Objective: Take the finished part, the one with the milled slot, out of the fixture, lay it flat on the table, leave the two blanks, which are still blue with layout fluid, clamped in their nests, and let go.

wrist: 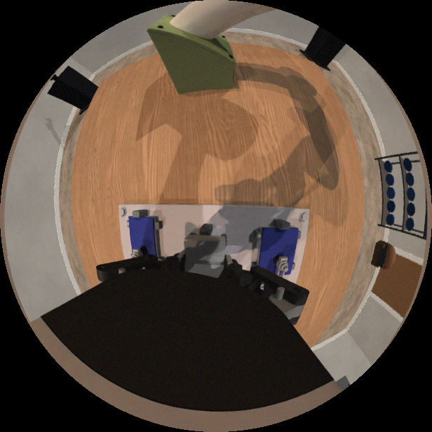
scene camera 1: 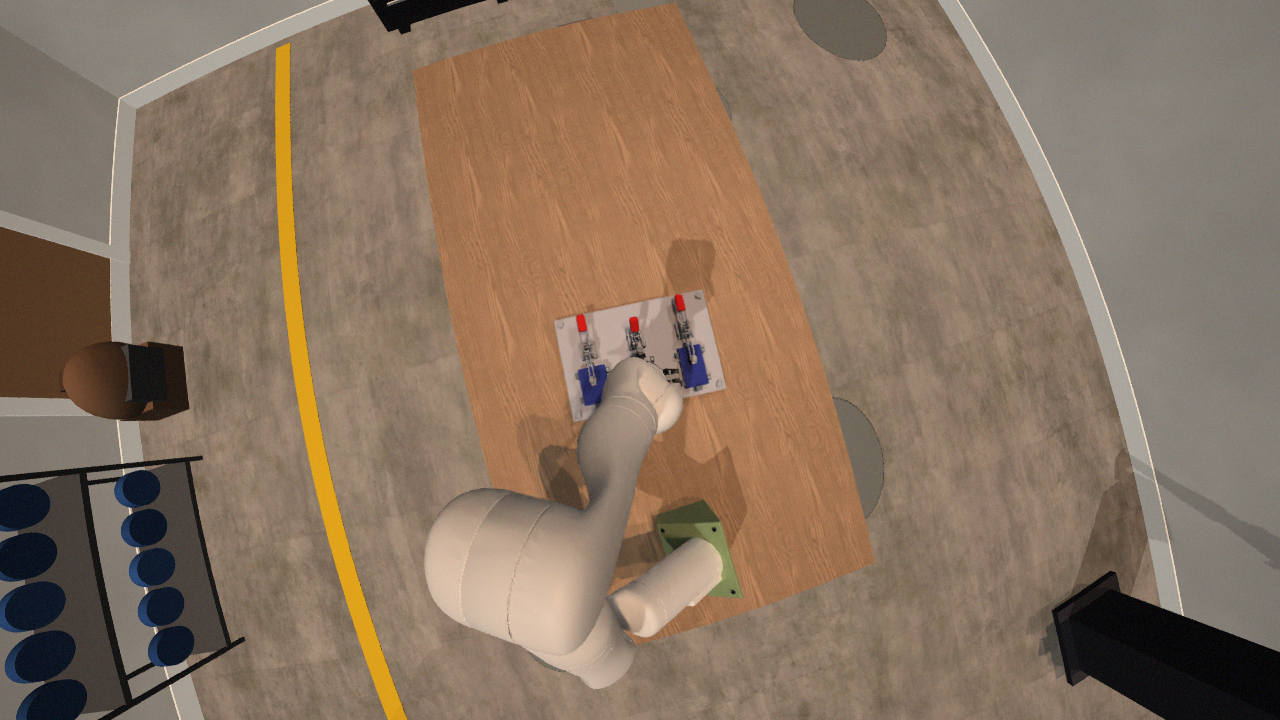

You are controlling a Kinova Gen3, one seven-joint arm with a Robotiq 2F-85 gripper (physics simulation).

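Where they show: arm's base at its link origin: (scene camera 1: 702, 559).
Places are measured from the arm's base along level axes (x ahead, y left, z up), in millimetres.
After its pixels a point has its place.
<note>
My gripper (scene camera 1: 660, 367) {y -14, x 380, z -66 mm} (wrist: 205, 260) is shut on the grey finished part (wrist: 205, 254), holding it above the middle of the light fixture plate (scene camera 1: 613, 333) {y 15, x 497, z -126 mm} (wrist: 172, 222). The milled slot cannot be made out. In the scene view, the arm hides the part. One blue blank (scene camera 1: 590, 385) {y 100, x 402, z -105 mm} (wrist: 272, 244) sits in its nest at the scene view's left, and the other blue blank (scene camera 1: 691, 367) {y -121, x 366, z -110 mm} (wrist: 142, 231) at its right. A toggle clamp reaches over each blank. The middle clamp's red handle (scene camera 1: 633, 324) {y -29, x 486, z -44 mm} shows beyond the gripper in the scene view.
The fixture lies on the wooden table (scene camera 1: 581, 179) {y -34, x 902, z -141 mm} (wrist: 110, 165). The green robot base mount (scene camera 1: 726, 564) {y -38, x -11, z 38 mm} (wrist: 200, 65) stands at the table's near end. The left clamp's red handle (scene camera 1: 581, 323) {y 74, x 534, z -85 mm} and the right clamp's red handle (scene camera 1: 679, 302) {y -143, x 508, z -90 mm} flank the middle one.
</note>
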